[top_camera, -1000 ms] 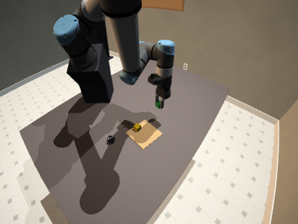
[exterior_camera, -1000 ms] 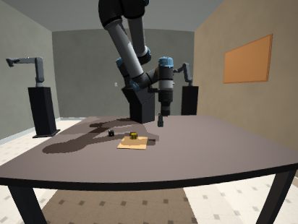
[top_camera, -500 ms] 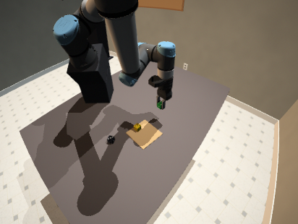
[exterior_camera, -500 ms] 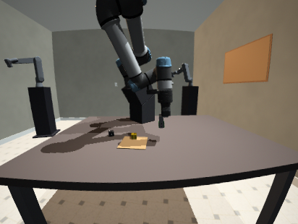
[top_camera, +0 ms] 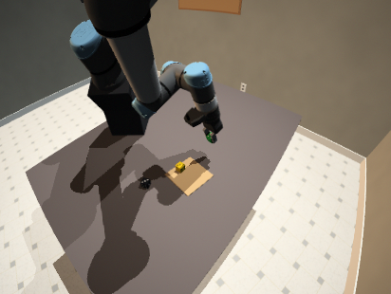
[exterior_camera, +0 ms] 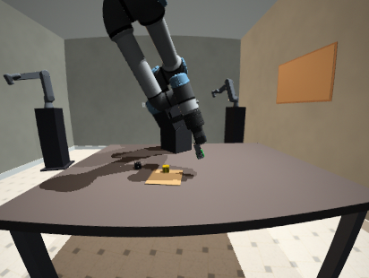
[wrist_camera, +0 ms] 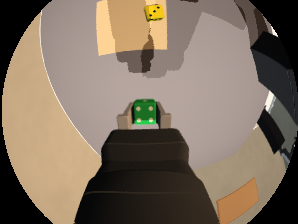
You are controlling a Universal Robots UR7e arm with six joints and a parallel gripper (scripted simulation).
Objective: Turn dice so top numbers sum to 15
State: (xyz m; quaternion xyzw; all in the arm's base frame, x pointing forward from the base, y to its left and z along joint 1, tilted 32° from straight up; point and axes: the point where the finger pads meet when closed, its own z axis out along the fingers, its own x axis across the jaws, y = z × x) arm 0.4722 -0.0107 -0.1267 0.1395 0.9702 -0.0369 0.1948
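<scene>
Now: hand right at the green die. Also, from my hand: black die: 17 cm behind, 26 cm to the right, 9 cm below; then yellow die: 8 cm behind, 13 cm to the right, 9 cm below; then tan mat: 4 cm behind, 14 cm to the right, 10 cm below.
</scene>
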